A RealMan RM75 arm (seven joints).
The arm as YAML. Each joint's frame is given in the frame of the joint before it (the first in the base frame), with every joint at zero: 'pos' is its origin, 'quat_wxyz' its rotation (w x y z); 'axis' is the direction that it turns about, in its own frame. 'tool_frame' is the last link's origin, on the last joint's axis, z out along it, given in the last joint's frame.
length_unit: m
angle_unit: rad
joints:
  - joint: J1
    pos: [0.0, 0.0, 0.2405]
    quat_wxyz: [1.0, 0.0, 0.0, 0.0]
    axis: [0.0, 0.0, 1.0]
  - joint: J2
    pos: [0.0, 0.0, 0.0]
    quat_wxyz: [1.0, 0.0, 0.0, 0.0]
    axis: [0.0, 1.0, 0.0]
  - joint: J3
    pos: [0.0, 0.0, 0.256]
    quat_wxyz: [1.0, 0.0, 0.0, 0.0]
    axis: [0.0, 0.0, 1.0]
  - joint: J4
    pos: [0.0, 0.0, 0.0]
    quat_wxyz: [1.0, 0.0, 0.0, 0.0]
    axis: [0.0, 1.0, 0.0]
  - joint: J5
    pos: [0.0, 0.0, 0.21]
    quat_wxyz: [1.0, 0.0, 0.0, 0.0]
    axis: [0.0, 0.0, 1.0]
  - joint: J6
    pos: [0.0, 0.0, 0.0]
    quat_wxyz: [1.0, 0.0, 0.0, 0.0]
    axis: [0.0, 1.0, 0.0]
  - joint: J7
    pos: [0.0, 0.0, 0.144]
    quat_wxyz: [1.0, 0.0, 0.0, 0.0]
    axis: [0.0, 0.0, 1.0]
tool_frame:
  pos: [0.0, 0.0, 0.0]
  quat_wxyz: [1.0, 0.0, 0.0, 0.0]
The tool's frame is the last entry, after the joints.
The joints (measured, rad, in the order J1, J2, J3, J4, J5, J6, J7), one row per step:
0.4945 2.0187 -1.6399 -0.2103 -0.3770 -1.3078 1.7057
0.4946 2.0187 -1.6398 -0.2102 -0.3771 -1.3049 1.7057
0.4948 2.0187 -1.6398 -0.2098 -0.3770 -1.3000 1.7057
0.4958 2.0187 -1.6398 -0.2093 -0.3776 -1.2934 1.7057
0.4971 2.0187 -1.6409 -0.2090 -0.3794 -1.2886 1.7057
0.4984 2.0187 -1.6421 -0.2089 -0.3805 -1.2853 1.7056
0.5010 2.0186 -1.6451 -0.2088 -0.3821 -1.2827 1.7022
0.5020 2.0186 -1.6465 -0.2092 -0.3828 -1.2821 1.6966
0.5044 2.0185 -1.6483 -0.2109 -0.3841 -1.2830 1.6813
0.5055 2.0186 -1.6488 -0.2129 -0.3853 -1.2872 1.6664
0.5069 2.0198 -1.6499 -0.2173 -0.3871 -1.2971 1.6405
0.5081 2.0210 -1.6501 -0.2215 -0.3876 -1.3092 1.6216
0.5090 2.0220 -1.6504 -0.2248 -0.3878 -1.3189 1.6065
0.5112 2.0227 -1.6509 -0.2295 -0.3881 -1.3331 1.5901
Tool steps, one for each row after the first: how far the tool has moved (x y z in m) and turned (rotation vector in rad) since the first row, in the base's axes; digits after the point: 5 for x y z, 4 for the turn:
0.00034 0.00019 -0.00015 -0.0003 -0.0016 -0.0024
0.00097 0.00050 -0.00040 -0.0007 -0.0042 -0.0068
0.00155 0.00106 -0.00082 -0.0018 -0.0082 -0.0116
0.00171 0.00143 -0.00146 -0.0044 -0.0123 -0.0133
0.00163 0.00177 -0.00194 -0.0063 -0.0154 -0.0139
0.00099 0.00223 -0.00268 -0.0081 -0.0217 -0.0101
0.00056 0.00240 -0.00299 -0.0066 -0.0271 -0.0060
-0.00086 0.00292 -0.00323 0.0000 -0.0391 0.0064
-0.00230 0.00303 -0.00316 0.0078 -0.0481 0.0198
-0.00542 0.00287 -0.00327 0.0217 -0.0610 0.0455
-0.00863 0.00265 -0.00298 0.0339 -0.0662 0.0686
-0.01116 0.00241 -0.00275 0.0437 -0.0703 0.0869
-0.01494 0.00233 -0.00211 0.0555 -0.0726 0.1120

